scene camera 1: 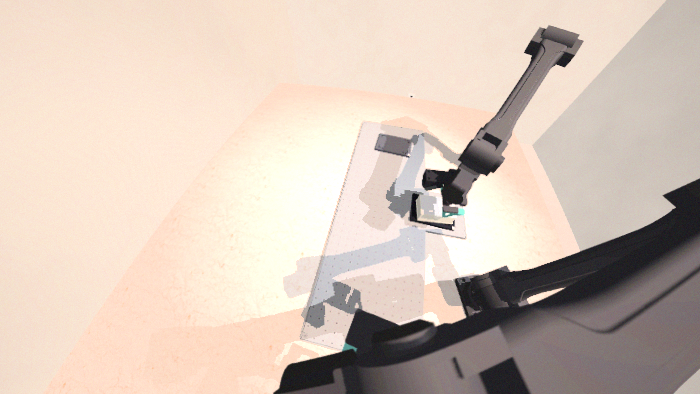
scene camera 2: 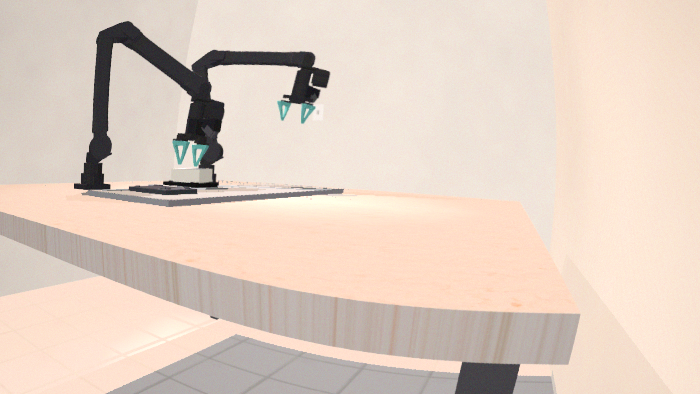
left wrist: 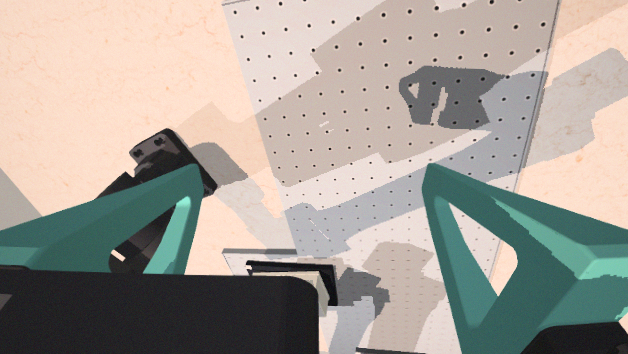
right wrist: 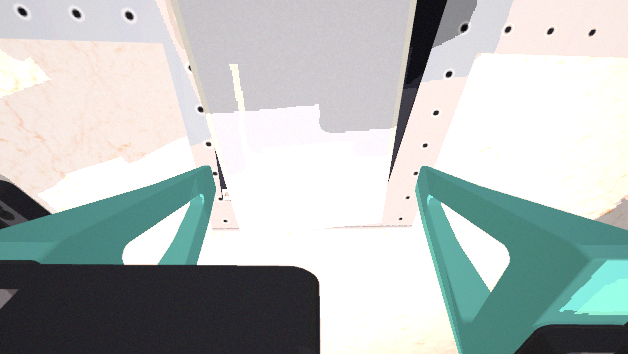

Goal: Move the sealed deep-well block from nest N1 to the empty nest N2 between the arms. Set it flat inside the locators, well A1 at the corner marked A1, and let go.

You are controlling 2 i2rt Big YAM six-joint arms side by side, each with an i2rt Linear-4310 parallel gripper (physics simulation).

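Places are measured from the left arm's base along level axes (x right, y ahead, z up), in millimetres.
Pixels of known places: left gripper, fingertip midpoint: (scene camera 2: 291, 122) (left wrist: 312, 176); right gripper, fingertip midpoint: (scene camera 1: 443, 204) (scene camera 2: 187, 165) (right wrist: 315, 177); left arm's base, origin of the base link: (scene camera 1: 472, 296) (left wrist: 176, 167); right arm's base, origin of the base link: (scene camera 2: 92, 188).
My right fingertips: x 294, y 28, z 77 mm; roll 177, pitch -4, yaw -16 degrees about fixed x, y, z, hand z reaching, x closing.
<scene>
For each thing: its middle in the pictures, then the offset to it from my right fingertips. "spot": a spot on its surface instead. Level surfaces: height alone.
- pale deep-well block, body centre: (right wrist: 303, 116) (left wrist: 289, 295) (scene camera 2: 191, 175) (scene camera 1: 435, 209) dx +0, dy +16, dz -30 mm
- small white label, surface spot: (right wrist: 226, 194) spot: dx -73, dy -35, dz -52 mm
- dark nest, body centre: (scene camera 2: 161, 189) (scene camera 1: 394, 144) dx +377, dy +72, dz -57 mm
- wooden table, its level: dz -77 mm
The pale deep-well block (scene camera 1: 429, 206) (scene camera 2: 192, 175) (left wrist: 321, 293) (right wrist: 300, 60) sits in a black nest (scene camera 1: 414, 212) (scene camera 2: 170, 183) (left wrist: 333, 285) (right wrist: 425, 45). A small white label (right wrist: 226, 194) shows beside its edge in the right wrist view. Another dark nest (scene camera 1: 393, 144) (scene camera 2: 162, 189) lies bare on the board; I cannot read which nest is which. My right gripper (scene camera 1: 450, 202) (scene camera 2: 190, 165) (right wrist: 315, 177) is open and empty, fingertips slightly above the block's top. My left gripper (scene camera 2: 293, 121) (left wrist: 312, 176) is open and empty, high above the board; my left arm mostly hides it in scene camera 1.
A perforated board (scene camera 1: 355, 185) (scene camera 2: 250, 198) (left wrist: 280, 50) (right wrist: 425, 165) lies on the wooden table (scene camera 1: 240, 200) (scene camera 2: 400, 250), with arm shadows across it. A black arm base (scene camera 1: 485, 295) (left wrist: 165, 155) stands beside the board. My left arm fills the lower right of scene camera 1.
</scene>
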